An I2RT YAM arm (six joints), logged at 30 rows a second.
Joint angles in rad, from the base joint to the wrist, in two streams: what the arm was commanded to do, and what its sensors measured. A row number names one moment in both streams.
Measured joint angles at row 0: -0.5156, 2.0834, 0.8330, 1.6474, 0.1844, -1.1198
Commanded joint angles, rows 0 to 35: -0.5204, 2.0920, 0.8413, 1.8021, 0.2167, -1.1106; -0.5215, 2.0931, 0.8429, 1.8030, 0.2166, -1.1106; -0.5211, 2.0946, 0.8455, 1.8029, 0.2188, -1.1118; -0.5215, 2.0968, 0.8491, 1.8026, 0.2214, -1.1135; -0.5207, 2.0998, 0.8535, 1.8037, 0.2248, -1.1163; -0.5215, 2.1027, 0.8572, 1.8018, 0.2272, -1.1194; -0.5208, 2.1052, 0.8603, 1.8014, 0.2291, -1.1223; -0.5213, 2.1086, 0.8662, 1.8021, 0.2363, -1.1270; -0.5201, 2.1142, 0.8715, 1.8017, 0.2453, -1.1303; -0.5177, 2.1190, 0.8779, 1.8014, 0.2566, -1.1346; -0.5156, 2.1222, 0.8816, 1.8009, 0.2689, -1.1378; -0.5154, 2.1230, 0.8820, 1.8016, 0.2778, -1.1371; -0.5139, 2.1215, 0.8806, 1.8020, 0.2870, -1.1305; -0.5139, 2.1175, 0.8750, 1.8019, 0.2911, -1.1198; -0.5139, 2.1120, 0.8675, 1.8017, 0.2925, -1.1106; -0.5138, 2.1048, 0.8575, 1.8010, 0.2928, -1.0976; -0.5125, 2.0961, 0.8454, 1.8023, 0.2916, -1.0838; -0.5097, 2.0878, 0.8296, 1.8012, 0.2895, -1.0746; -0.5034, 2.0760, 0.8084, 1.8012, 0.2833, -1.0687; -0.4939, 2.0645, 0.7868, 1.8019, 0.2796, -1.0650; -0.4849, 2.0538, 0.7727, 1.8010, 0.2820, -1.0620; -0.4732, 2.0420, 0.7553, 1.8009, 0.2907, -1.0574; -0.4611, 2.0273, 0.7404, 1.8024, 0.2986, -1.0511; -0.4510, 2.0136, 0.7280, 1.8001, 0.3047, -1.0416; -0.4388, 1.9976, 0.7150, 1.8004, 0.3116, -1.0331; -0.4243, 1.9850, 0.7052, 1.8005, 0.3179, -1.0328; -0.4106, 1.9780, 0.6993, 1.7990, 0.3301, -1.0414; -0.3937, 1.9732, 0.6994, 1.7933, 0.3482, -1.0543; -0.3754, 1.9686, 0.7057, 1.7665, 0.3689, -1.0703; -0.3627, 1.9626, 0.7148, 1.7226, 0.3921, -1.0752; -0.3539, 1.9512, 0.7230, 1.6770, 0.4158, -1.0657; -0.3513, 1.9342, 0.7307, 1.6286, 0.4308, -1.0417; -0.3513, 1.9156, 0.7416, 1.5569, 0.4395, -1.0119; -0.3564, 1.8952, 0.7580, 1.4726, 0.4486, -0.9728; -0.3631, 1.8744, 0.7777, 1.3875, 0.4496, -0.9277; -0.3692, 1.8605, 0.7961, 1.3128, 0.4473, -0.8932
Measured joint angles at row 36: -0.3607, 1.8957, 0.7624, 1.4986, 0.4026, -1.0088
